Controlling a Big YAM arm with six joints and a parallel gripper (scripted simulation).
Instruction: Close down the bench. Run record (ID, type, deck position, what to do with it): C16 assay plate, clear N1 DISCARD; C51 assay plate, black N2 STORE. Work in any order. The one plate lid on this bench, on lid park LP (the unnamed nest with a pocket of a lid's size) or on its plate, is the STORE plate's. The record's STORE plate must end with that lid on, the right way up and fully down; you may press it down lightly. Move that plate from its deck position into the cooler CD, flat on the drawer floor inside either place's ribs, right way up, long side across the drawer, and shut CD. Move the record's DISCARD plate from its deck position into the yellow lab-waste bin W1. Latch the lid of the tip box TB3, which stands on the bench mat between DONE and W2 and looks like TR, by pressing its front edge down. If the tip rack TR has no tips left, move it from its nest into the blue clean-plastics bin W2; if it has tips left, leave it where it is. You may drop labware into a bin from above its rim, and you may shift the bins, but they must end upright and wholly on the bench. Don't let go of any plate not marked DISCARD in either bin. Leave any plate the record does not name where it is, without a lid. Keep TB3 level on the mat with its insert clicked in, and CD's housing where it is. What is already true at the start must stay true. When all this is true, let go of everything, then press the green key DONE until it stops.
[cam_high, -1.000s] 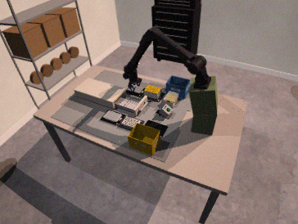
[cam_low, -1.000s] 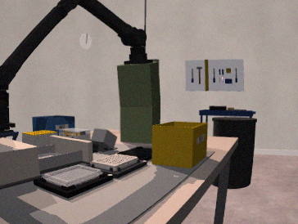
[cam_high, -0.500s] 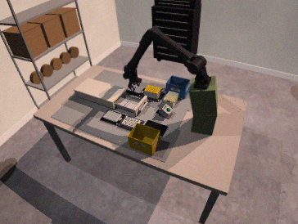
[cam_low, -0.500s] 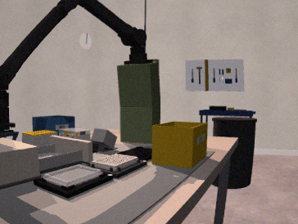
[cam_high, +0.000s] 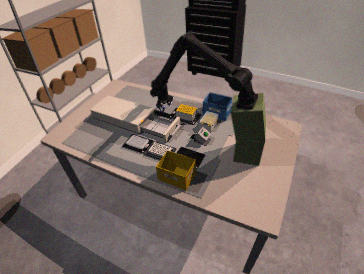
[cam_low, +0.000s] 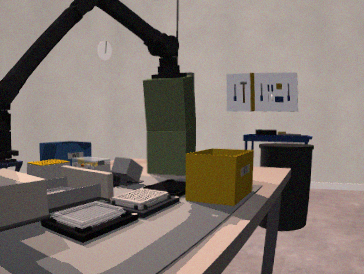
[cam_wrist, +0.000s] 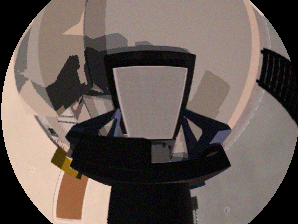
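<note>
The clear plate lid is right at my hand. Round my hand: black plate: 1 cm below; black nest N2: 2 cm below; yellow-topped tip rack TR: 18 cm behind, 1 cm to the right, 2 cm above.
</note>
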